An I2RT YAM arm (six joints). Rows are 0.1 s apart.
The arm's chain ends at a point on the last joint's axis. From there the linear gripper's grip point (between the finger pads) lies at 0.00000 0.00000 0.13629 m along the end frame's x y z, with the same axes.
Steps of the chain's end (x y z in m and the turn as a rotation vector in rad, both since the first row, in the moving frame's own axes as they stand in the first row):
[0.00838 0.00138 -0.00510 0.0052 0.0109 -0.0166]
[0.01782 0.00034 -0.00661 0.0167 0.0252 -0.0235]
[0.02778 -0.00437 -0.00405 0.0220 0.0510 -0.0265]
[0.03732 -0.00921 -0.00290 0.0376 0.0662 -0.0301]
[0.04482 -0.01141 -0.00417 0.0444 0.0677 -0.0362]
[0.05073 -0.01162 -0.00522 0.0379 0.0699 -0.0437]
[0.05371 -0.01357 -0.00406 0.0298 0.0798 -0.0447]
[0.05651 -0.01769 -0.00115 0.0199 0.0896 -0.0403]
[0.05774 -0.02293 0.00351 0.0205 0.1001 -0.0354]
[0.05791 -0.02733 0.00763 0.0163 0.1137 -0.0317]
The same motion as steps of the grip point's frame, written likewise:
[0.00986 0.00066 -0.00511 0.0052 0.0109 -0.0166]
[0.02123 -0.00198 -0.00667 0.0167 0.0252 -0.0235]
[0.03469 -0.00746 -0.00426 0.0220 0.0510 -0.0265]
[0.04626 -0.01446 -0.00329 0.0376 0.0662 -0.0301]
[0.05393 -0.01762 -0.00462 0.0444 0.0677 -0.0362]
[0.06013 -0.01699 -0.00565 0.0379 0.0699 -0.0437]
[0.06448 -0.01787 -0.00455 0.0298 0.0798 -0.0447]
[0.06865 -0.02064 -0.00172 0.0199 0.0896 -0.0403]
[0.07131 -0.02596 0.00280 0.0205 0.1001 -0.0354]
[0.07333 -0.02979 0.00673 0.0163 0.1137 -0.0317]

